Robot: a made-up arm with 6 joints.
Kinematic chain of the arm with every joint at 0, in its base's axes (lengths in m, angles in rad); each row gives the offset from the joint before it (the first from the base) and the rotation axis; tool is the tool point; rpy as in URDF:
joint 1: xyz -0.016 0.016 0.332 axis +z
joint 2: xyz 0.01 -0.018 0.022 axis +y
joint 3: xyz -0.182 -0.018 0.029 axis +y
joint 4: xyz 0.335 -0.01 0.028 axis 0.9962 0 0.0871
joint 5: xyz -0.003 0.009 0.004 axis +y
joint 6: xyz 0.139 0.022 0.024 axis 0.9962 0 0.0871
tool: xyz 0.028 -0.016 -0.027 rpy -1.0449 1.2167 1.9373
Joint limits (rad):
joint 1: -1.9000..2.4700
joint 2: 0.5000..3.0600
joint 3: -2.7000..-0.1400
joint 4: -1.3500..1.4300
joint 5: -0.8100..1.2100
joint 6: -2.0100..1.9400
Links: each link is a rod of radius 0.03 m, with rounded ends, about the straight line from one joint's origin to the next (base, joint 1, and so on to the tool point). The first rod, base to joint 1, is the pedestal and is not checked.
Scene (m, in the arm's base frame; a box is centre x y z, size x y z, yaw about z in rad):
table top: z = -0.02
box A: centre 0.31 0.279 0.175 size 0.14 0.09 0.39 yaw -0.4
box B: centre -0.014 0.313 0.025 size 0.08 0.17 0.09 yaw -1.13
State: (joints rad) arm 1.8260 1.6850 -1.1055 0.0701 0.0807 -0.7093
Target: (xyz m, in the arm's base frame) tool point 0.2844 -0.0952 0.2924
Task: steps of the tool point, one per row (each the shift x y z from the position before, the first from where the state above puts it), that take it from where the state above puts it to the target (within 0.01 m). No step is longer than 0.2 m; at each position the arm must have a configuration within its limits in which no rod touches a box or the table.
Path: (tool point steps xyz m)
1: 0.1411 -0.0019 0.0720
2: 0.1344 -0.0558 0.0705
3: 0.1044 -0.1039 0.0667
4: 0.0550 -0.1361 0.0611
5: 0.0309 -0.0998 -0.1026
6: -0.0193 -0.1090 -0.0899
7: -0.0654 -0.0946 -0.0718

